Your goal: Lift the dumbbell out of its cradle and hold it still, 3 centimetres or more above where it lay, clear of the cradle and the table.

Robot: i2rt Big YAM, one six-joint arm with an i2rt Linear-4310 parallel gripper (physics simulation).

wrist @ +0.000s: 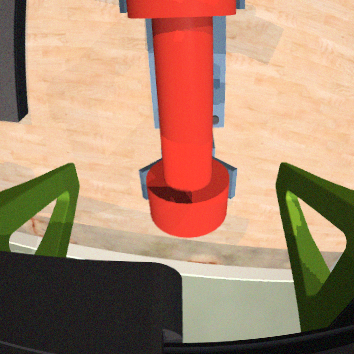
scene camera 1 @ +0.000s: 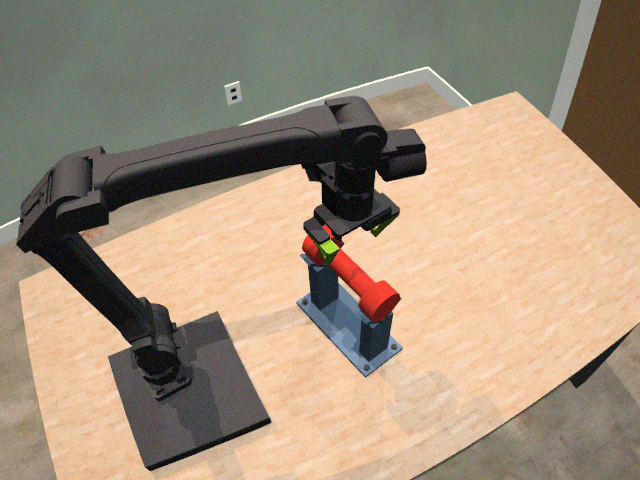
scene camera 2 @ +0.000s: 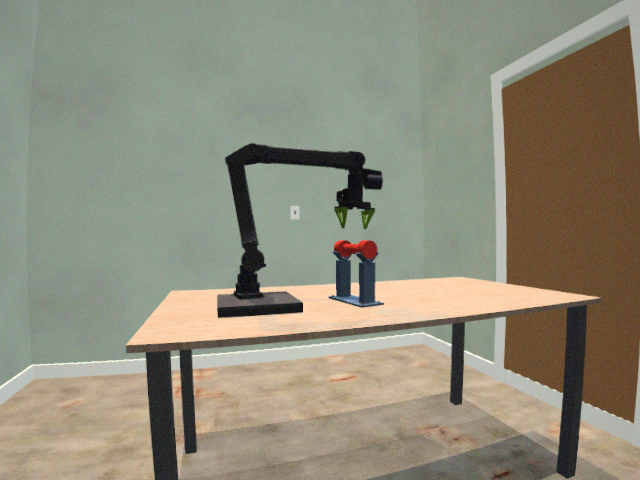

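Pixels of known places: gripper, fingertip midpoint: [wrist: 176, 173] [scene camera 1: 350, 248] [scene camera 2: 354, 228]; arm's base at its link origin: [scene camera 1: 162, 370] [scene camera 2: 248, 296].
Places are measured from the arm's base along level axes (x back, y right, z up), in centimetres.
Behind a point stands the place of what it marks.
The red dumbbell [scene camera 1: 353, 273] {y 12.3, x -37.6, z 18.4 cm} [scene camera 2: 353, 249] {y 13.0, x -36.2, z 16.5 cm} [wrist: 185, 100] {y 9.9, x -38.0, z 18.4 cm} lies level in the blue cradle [scene camera 1: 375, 338] {y 20.2, x -37.2, z 6.8 cm} [scene camera 2: 367, 281] {y 20.1, x -37.7, z 5.4 cm} [wrist: 220, 97] {y 17.2, x -42.9, z -2.3 cm}, with one end weight on each of its two V-topped posts. My gripper [scene camera 1: 353, 248] {y 11.2, x -37.7, z 24.2 cm} [scene camera 2: 354, 227] {y 11.2, x -37.7, z 24.2 cm} [wrist: 176, 173] {y 11.2, x -37.7, z 24.2 cm} is open and empty, with its green fingers pointing down. In the scene camera 2 view its fingertips are a little above the dumbbell and touch nothing. In the wrist view the bar runs from top to bottom between the fingers, and the lower end weight shows between them, slightly nearer the right finger's side.
The cradle's flat base plate stands on the wooden table [scene camera 1: 491, 232] {y 10.8, x -80.8, z -3.1 cm} [scene camera 2: 439, 299] {y 23.8, x -68.2, z -3.1 cm}. The arm's dark base block [scene camera 1: 227, 382] {y 9.5, x -10.3, z 0.2 cm} [scene camera 2: 260, 304] {y 17.0, x -0.2, z 0.0 cm} [wrist: 11, 60] {y 10.6, x -14.2, z 0.2 cm} stands to the left of the cradle. A green wall [scene camera 1: 129, 51] [scene camera 2: 155, 103] stands behind the table.
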